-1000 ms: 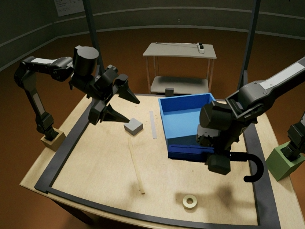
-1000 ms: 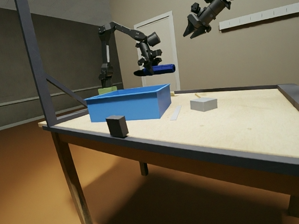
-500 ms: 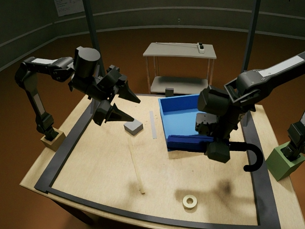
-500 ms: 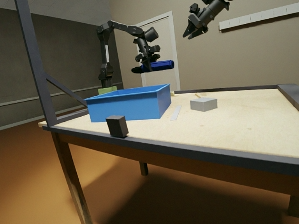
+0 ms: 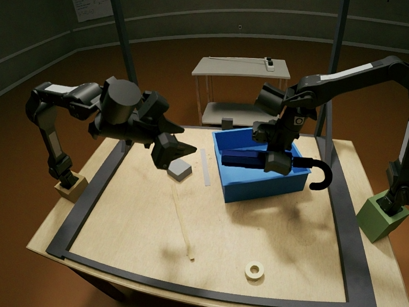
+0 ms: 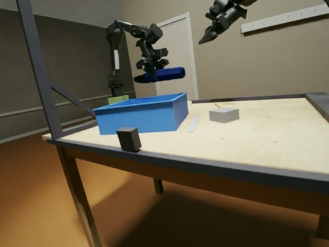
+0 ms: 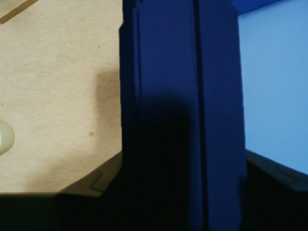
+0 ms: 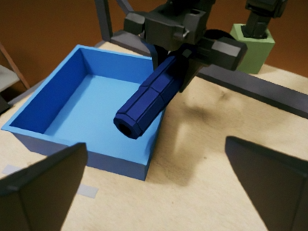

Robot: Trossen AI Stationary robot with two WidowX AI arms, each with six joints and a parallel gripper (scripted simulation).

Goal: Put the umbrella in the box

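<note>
The blue storage box is 150 mm below my left hand, 150 mm behind it and 30 mm to the right of it. The rest, counted from my left hand: grey strip: 230 mm to the right, 200 mm below, 150 mm behind; thin wooden stick: 260 mm to the right, 190 mm below, 110 mm ahead; umbrella: 20 mm to the left, 20 mm ahead, 10 mm below.
</note>
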